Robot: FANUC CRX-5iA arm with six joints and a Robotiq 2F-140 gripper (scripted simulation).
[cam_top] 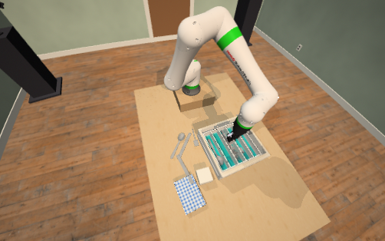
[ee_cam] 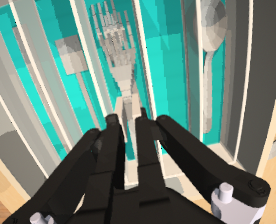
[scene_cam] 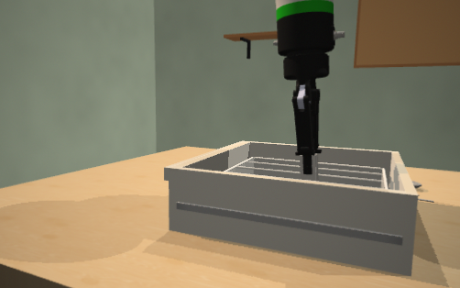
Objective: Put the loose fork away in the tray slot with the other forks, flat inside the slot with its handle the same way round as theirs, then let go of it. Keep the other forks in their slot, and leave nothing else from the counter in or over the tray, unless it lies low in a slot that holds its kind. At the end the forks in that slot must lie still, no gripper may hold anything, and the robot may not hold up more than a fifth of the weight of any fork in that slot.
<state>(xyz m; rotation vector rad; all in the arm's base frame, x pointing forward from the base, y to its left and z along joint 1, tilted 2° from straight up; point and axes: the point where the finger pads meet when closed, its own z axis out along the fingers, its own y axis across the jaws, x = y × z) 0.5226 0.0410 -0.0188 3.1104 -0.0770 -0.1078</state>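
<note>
Now: hand 1 cm short of the grey tray and 2 cm above it. Round my hand: white block 12 cm ahead, 25 cm to the right, 5 cm below.
</note>
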